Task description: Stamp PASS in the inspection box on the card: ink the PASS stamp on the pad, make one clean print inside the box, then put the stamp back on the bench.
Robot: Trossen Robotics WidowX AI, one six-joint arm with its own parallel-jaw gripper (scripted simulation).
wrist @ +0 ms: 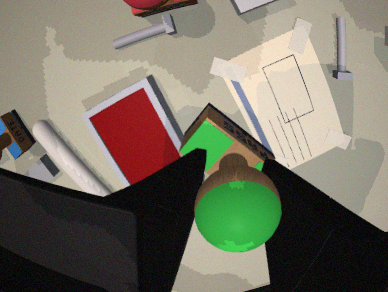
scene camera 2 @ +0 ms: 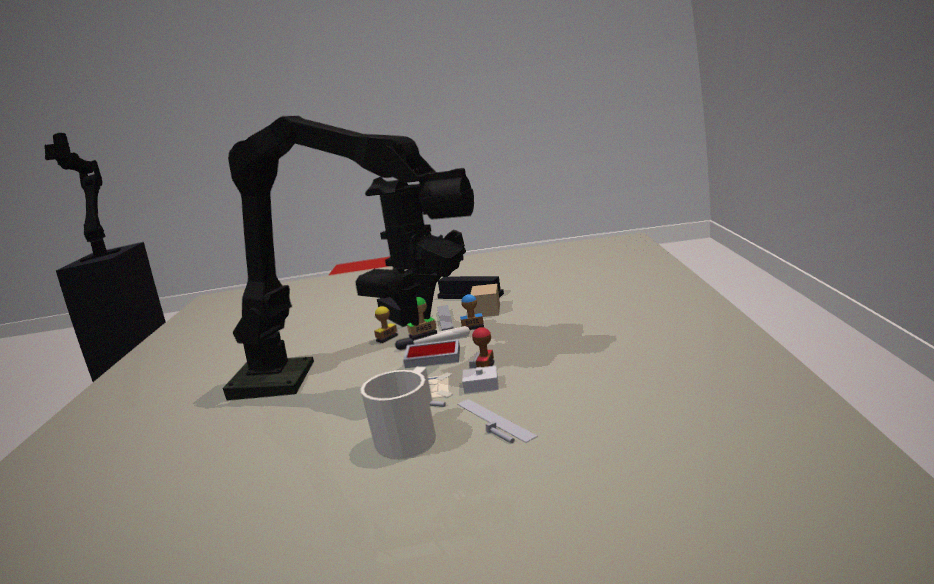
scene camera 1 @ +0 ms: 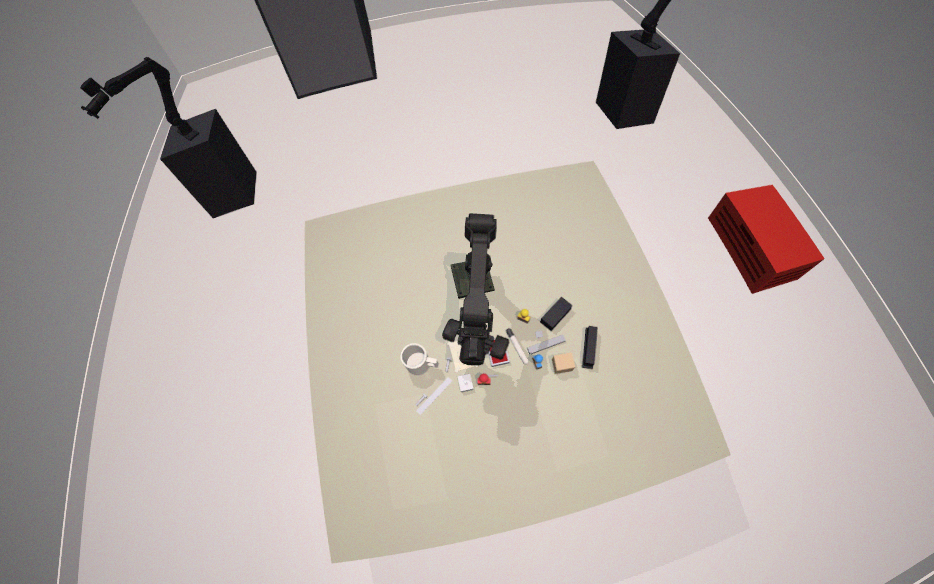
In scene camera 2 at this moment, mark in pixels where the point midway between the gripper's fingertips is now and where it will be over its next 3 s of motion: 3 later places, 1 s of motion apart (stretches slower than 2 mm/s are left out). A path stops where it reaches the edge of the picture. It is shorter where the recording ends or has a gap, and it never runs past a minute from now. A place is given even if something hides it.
My gripper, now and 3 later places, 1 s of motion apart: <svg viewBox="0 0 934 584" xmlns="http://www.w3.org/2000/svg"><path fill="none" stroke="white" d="M421 322L414 339L416 352L419 364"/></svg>
